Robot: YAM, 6 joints.
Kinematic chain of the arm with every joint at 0, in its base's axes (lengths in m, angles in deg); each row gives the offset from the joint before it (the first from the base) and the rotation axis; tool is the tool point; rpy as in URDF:
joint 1: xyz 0 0 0.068 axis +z
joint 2: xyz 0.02 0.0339 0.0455 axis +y
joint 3: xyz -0.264 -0.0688 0 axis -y
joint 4: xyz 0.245 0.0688 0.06 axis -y
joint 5: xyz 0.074 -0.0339 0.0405 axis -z
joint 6: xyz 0.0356 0 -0.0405 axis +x
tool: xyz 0 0 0 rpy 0 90 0
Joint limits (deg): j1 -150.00..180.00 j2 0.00..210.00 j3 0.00..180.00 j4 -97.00..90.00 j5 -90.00..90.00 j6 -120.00..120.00
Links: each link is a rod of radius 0.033 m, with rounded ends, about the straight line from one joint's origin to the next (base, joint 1, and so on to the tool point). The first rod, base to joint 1, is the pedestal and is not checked.
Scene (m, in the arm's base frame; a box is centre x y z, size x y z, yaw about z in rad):
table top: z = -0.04
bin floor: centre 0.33 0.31 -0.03 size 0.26 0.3 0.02 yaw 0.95
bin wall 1: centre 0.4 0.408 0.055 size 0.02 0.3 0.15 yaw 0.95
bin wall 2: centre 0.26 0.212 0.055 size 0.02 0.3 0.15 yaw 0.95
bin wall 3: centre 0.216 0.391 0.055 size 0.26 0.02 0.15 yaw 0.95
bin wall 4: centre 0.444 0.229 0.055 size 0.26 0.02 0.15 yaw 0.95
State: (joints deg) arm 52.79 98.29 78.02 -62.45 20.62 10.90
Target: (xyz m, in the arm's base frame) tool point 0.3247 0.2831 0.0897
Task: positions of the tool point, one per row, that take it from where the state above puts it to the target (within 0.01 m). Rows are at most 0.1 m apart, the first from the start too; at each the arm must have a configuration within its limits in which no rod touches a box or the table.
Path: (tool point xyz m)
1: 0.2473 0.2697 0.1981
2: 0.2881 0.2812 0.1477
3: 0.3247 0.2831 0.0897

